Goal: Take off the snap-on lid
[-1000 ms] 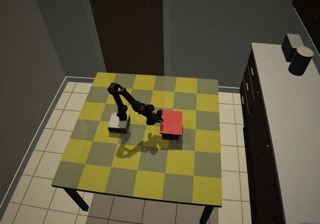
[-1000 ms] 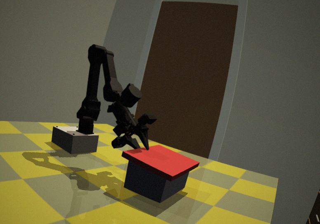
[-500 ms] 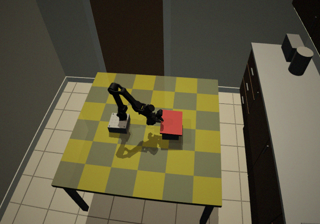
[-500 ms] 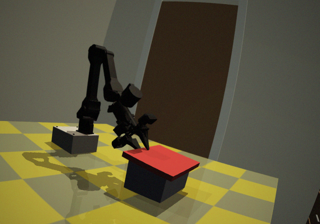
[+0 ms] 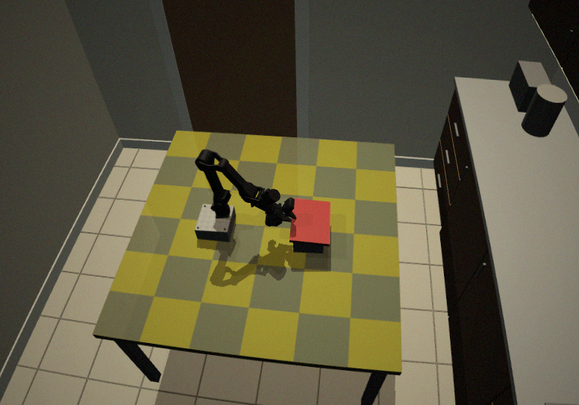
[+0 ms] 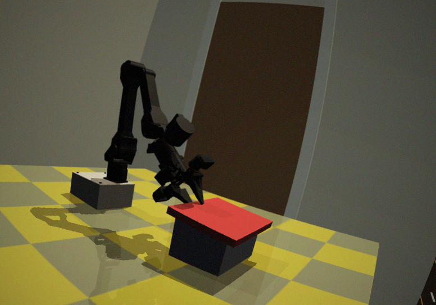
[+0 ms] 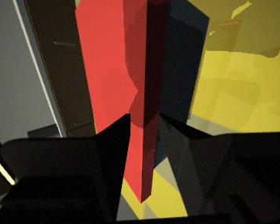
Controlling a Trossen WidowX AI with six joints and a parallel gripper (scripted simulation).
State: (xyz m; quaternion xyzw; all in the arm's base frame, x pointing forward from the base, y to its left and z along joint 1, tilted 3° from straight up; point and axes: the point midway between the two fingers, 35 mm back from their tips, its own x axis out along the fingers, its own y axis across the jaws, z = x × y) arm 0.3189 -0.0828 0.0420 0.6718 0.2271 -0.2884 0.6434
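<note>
The red lid lies 8 cm ahead of my gripper tip and 1 cm to the right of it. Also, from my gripper tip: storage box 7 cm ahead, 1 cm to the right, 6 cm below.
</note>
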